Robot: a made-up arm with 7 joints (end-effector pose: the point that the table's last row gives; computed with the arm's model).
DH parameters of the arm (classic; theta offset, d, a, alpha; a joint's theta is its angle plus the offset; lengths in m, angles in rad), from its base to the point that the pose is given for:
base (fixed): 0 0 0 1.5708
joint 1: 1.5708 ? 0 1.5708
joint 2: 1.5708 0 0 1.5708
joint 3: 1.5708 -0.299 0 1.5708
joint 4: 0 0 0 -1.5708
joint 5: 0 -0.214 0 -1.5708
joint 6: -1.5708 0 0 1.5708
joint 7: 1.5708 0 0 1.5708
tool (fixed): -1.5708 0 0 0
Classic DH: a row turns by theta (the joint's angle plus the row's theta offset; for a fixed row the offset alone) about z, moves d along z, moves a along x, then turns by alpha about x.
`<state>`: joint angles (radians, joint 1 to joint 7).
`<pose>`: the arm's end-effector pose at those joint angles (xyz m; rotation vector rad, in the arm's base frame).
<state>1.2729 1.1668 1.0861 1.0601 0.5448 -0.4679 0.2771</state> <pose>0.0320 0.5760 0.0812 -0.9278 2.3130 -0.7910</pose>
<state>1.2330 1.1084 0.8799 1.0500 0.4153 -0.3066 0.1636</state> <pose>0.0891 0.5667 0.0941 -1.0089 2.6668 -0.9060</pose>
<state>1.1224 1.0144 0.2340 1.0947 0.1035 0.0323 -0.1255</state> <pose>0.2354 0.5005 0.0921 1.2048 -2.1355 0.4853</pose>
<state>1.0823 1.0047 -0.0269 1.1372 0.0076 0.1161 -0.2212</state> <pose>0.2792 0.4654 0.0715 1.3355 -1.9218 0.2244</pose>
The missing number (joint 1, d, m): -0.14
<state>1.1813 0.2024 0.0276 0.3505 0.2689 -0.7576 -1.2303</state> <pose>0.4806 0.2425 -0.1179 0.7137 -1.7543 1.6981</pose>
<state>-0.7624 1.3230 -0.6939 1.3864 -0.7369 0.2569 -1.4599</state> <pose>-0.0304 0.4349 -0.2660 1.2008 -1.4496 -1.8229</pose>
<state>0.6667 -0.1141 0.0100 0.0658 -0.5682 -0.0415 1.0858</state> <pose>0.3260 0.0818 -0.3915 -0.9120 -0.3922 -0.9283</pose>
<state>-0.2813 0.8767 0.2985 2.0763 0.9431 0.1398 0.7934</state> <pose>0.1490 0.3254 -0.1291 -0.7627 -1.5373 -0.8319</pose>
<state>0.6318 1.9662 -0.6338 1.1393 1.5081 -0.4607 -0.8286</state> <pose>0.1008 0.5429 0.1275 1.4214 -1.9491 0.8994</pose>
